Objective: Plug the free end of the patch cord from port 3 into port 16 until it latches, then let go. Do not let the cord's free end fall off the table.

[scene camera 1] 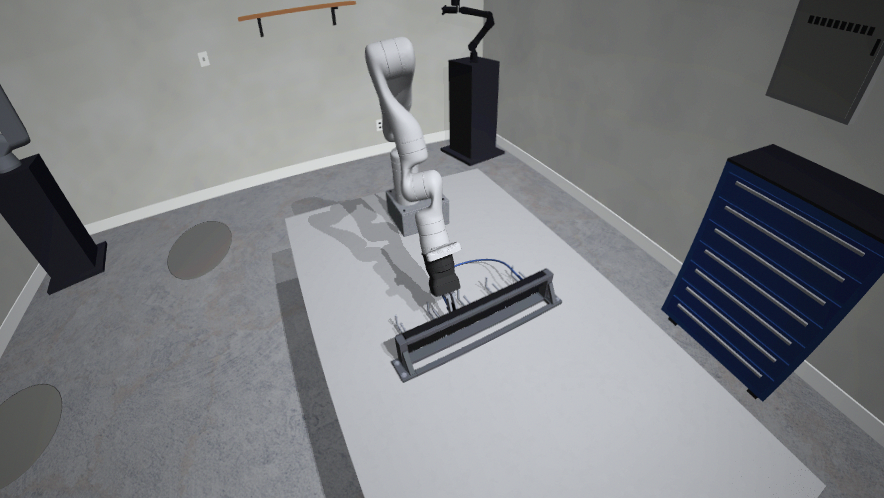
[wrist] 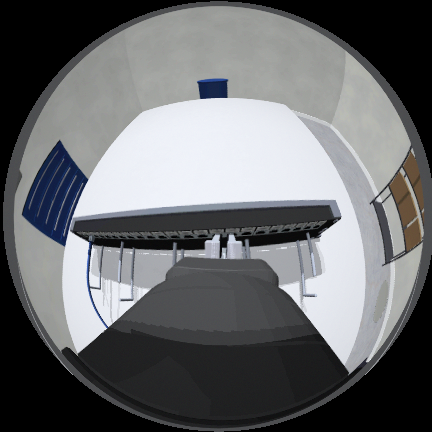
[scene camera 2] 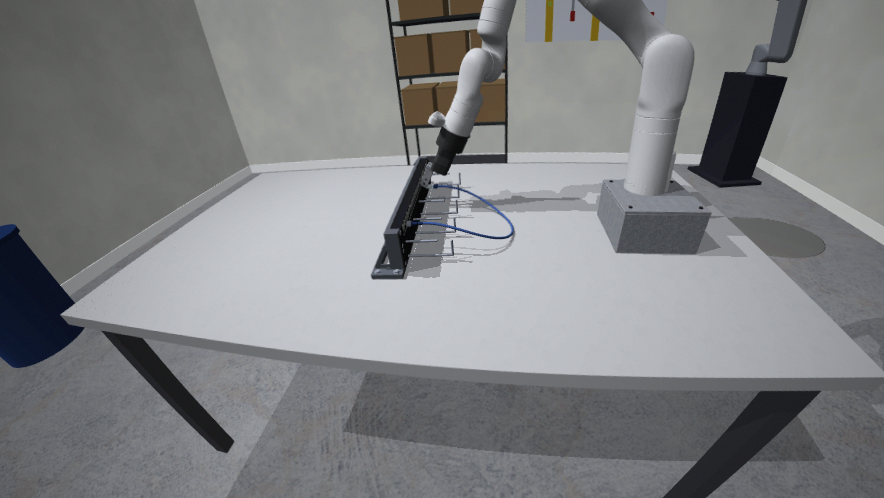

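Where they show: gripper, between the fingertips: (wrist: 223, 241) (scene camera 2: 423, 185); arm's base, origin of its link: (scene camera 2: 643, 188).
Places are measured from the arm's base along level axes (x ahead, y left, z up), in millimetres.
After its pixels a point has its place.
Note:
The patch panel (scene camera 1: 404, 357) @[x 556, y -379, z -42 mm] (scene camera 2: 393, 248) @[x 593, y 106, z -37 mm] (wrist: 150, 222) @[x 559, y -119, z -4 mm] stands upright in a grey frame on the table. The blue patch cord (scene camera 1: 488, 260) @[x 390, y 48, z -65 mm] (scene camera 2: 512, 230) @[x 317, y -15, z -95 mm] (wrist: 89, 280) @[x 484, y 43, z -29 mm] has one end plugged in toward one end of the panel and bows out behind it. Its other end runs to my gripper (scene camera 1: 449, 303) @[x 530, y -203, z -31 mm] (scene camera 2: 427, 176) @[x 530, y -203, z -31 mm] (wrist: 223, 241) @[x 530, y -203, z -31 mm], whose pale fingers are shut on the cord's free plug with a narrow gap between them. The fingertips are right at the panel's port row. The plug is mostly hidden by the fingers and gripper body. Port numbers are too small to read, and I cannot tell how deep the plug sits.
Thin metal cable hooks (scene camera 2: 452, 248) @[x 471, y 78, z -69 mm] (wrist: 132, 272) @[x 510, y -32, z -86 mm] stick out behind the panel on both sides of my fingers. The arm's grey base block (scene camera 1: 405, 219) @[x 73, y -62, z -27 mm] (scene camera 2: 658, 228) @[x 28, y 124, z -37 mm] stands on the table (scene camera 1: 556, 402) @[x 863, y -147, z -102 mm] (scene camera 2: 278, 321) @[x 825, y 228, z -102 mm] behind the panel. A blue drawer cabinet (scene camera 1: 767, 272) stands on the floor.

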